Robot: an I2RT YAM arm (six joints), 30 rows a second.
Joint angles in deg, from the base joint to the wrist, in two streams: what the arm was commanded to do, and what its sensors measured. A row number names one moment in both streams.
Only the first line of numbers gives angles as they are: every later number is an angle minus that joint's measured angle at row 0.
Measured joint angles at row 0:
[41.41, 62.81, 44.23, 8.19, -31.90, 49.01]
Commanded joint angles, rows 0 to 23:
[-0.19, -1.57, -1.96, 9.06, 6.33, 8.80]
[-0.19, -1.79, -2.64, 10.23, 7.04, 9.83]
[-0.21, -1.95, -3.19, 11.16, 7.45, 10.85]
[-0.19, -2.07, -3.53, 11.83, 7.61, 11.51]
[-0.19, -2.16, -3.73, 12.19, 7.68, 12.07]
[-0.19, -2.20, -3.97, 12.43, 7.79, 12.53]
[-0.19, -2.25, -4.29, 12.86, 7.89, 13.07]
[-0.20, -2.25, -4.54, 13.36, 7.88, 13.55]
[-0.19, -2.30, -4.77, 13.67, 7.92, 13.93]
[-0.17, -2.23, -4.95, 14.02, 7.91, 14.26]
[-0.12, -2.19, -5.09, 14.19, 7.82, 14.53]
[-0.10, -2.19, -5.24, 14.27, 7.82, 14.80]
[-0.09, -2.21, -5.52, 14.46, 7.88, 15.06]
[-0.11, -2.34, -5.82, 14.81, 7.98, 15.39]
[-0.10, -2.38, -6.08, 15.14, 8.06, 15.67]
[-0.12, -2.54, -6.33, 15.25, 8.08, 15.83]
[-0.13, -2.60, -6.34, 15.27, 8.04, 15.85]
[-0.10, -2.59, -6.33, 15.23, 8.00, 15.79]
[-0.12, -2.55, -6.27, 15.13, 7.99, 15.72]
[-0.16, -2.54, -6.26, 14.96, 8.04, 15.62]
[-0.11, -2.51, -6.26, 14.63, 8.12, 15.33]
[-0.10, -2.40, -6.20, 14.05, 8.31, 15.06]
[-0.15, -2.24, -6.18, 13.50, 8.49, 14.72]
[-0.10, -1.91, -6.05, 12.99, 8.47, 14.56]
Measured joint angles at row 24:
[0.00, -1.49, -5.93, 12.74, 7.47, 15.02]
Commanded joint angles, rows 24 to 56:
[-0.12, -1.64, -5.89, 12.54, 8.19, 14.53]
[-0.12, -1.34, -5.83, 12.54, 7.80, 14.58]
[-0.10, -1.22, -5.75, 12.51, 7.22, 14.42]
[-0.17, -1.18, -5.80, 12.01, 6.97, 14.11]
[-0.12, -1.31, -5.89, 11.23, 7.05, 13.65]
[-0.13, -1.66, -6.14, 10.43, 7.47, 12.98]
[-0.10, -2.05, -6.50, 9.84, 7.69, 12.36]
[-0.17, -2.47, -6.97, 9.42, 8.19, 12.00]
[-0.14, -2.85, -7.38, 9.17, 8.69, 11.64]
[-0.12, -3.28, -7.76, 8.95, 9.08, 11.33]
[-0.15, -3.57, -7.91, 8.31, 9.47, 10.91]
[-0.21, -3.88, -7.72, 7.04, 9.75, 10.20]
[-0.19, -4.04, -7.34, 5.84, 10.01, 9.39]
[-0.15, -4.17, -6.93, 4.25, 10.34, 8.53]
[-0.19, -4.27, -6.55, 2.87, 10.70, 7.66]
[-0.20, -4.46, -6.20, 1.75, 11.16, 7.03]
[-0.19, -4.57, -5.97, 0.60, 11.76, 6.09]
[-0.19, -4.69, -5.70, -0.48, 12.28, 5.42]
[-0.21, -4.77, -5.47, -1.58, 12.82, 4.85]
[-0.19, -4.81, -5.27, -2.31, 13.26, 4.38]
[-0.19, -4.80, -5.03, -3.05, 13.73, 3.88]
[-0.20, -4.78, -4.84, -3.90, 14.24, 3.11]
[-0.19, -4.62, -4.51, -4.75, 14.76, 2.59]
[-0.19, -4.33, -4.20, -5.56, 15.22, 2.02]
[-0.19, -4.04, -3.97, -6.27, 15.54, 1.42]
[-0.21, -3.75, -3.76, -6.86, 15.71, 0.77]
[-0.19, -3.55, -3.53, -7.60, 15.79, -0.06]
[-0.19, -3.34, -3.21, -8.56, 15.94, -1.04]
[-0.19, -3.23, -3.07, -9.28, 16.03, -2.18]
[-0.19, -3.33, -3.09, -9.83, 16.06, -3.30]
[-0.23, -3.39, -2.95, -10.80, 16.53, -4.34]
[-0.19, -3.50, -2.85, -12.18, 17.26, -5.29]
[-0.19, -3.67, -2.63, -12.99, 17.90, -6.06]
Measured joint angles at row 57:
[-0.31, -3.50, -4.68, -8.33, 14.93, -0.87]
